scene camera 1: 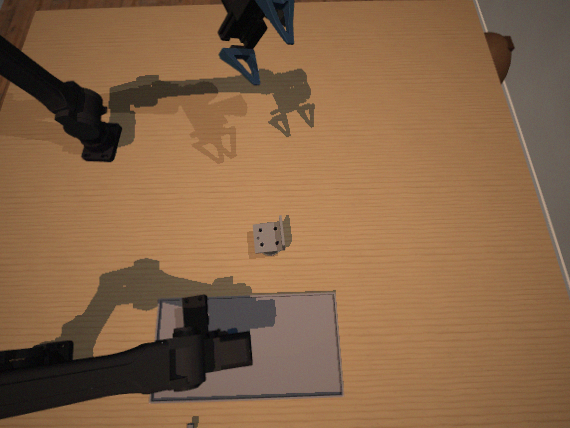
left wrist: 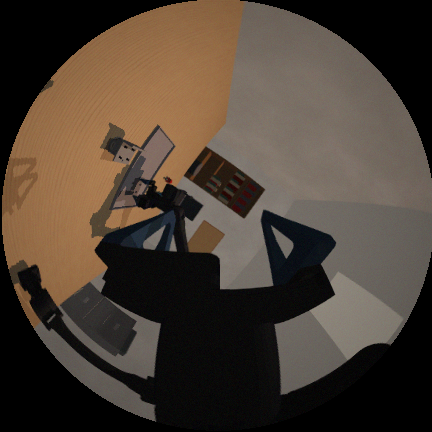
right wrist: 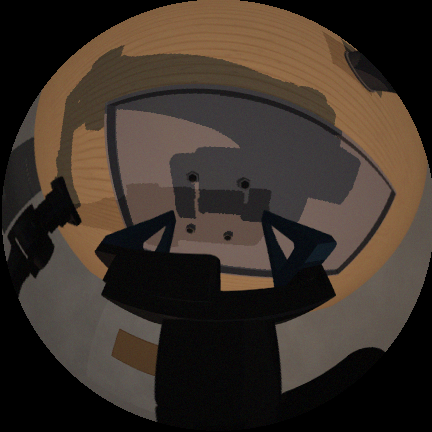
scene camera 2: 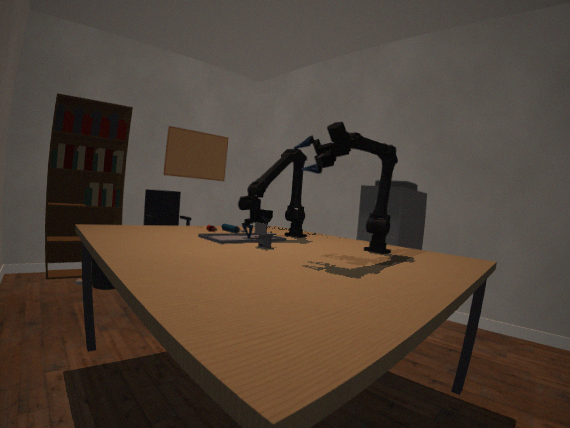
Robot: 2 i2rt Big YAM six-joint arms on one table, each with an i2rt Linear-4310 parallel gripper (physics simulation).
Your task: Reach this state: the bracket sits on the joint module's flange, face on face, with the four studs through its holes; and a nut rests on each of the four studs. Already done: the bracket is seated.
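Frame: origin at the left arm's base, x ahead, y left, z up, level; metres.
Seen in the pictures: left gripper, fingertip midpoint: [scene camera 1: 272,66] [left wrist: 217,214] [scene camera 2: 298,158]; right gripper, fingertip midpoint: [left wrist: 135,186] [right wrist: 218,214] [scene camera 2: 255,237]; left arm's base at its link origin: [scene camera 1: 103,143] [scene camera 2: 377,251]; right arm's base at its link origin: [right wrist: 65,200] [scene camera 2: 295,236].
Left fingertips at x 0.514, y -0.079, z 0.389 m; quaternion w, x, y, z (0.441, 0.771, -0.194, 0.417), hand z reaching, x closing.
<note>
Offsets run from my left fingertips to a thing's top centre. "spot": to the spot under its first point. Level surfaces: height alone.
The grey bracket [scene camera 1: 268,237] sits on the joint module in the middle of the table, with four dark stud spots in its top face; it also shows in the left wrist view [left wrist: 125,151] and small in scene camera 2 [scene camera 2: 265,239]. Several dark nuts lie on the grey mat @[dz -0.385 m] [scene camera 1: 257,345]: two farther ones @[dx -0.161, dy -0.413, dz -0.380 m] [right wrist: 192,176] @[dx -0.114, dy -0.407, dz -0.380 m] [right wrist: 243,183] and two nearer ones @[dx -0.157, dy -0.478, dz -0.380 m] [right wrist: 190,228] @[dx -0.111, dy -0.475, dz -0.380 m] [right wrist: 228,235]. My right gripper [right wrist: 218,214] is open and empty, hovering low over these nuts; in scene camera 1 its arm hides it. My left gripper [scene camera 1: 253,41] [scene camera 2: 313,154] is open and empty, raised high at the far side.
The left arm's base [scene camera 1: 98,143] stands at the upper left. A red thing @[dx -0.011, dy -0.735, dz -0.355 m] [scene camera 2: 211,228] and a blue thing @[spot: dx -0.123, dy -0.712, dz -0.366 m] [scene camera 2: 230,228] lie beyond the mat. A small grey part @[spot: dx -0.145, dy -0.593, dz -0.373 m] [scene camera 1: 192,421] lies by the table's lower edge. A brown object [scene camera 1: 499,50] is off the table's right edge.
</note>
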